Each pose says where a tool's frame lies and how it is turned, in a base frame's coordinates. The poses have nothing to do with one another.
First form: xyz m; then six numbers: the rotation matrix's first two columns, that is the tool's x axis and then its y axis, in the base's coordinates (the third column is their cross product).
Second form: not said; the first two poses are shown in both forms.
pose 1, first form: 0.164 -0.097 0.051 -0.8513 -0.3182 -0.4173 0.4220 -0.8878 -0.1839
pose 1, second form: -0.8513 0.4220 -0.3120; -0.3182 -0.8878 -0.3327; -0.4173 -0.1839 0.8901; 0.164 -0.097 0.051
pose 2, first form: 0.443 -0.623 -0.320 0.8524 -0.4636 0.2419 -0.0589 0.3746 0.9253
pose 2, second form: 0.8524 -0.0589 -0.5196; -0.4636 0.3746 -0.8030; 0.2419 0.9253 0.2920; 0.443 -0.623 -0.320
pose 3, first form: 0.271 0.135 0.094 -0.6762 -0.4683 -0.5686 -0.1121 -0.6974 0.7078
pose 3, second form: -0.6762 -0.1121 -0.7280; -0.4683 -0.6974 0.5424; -0.5686 0.7078 0.4191; 0.271 0.135 0.094
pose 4, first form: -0.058 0.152 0.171 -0.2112 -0.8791 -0.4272 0.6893 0.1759 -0.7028
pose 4, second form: -0.2112 0.6893 0.6930; -0.8791 0.1759 -0.4429; -0.4272 -0.7028 0.5688; -0.058 0.152 0.171
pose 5, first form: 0.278 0.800 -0.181 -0.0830 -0.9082 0.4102 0.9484 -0.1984 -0.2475
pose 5, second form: -0.0830 0.9484 0.3062; -0.9082 -0.1984 0.3685; 0.4102 -0.2475 0.8778; 0.278 0.800 -0.181
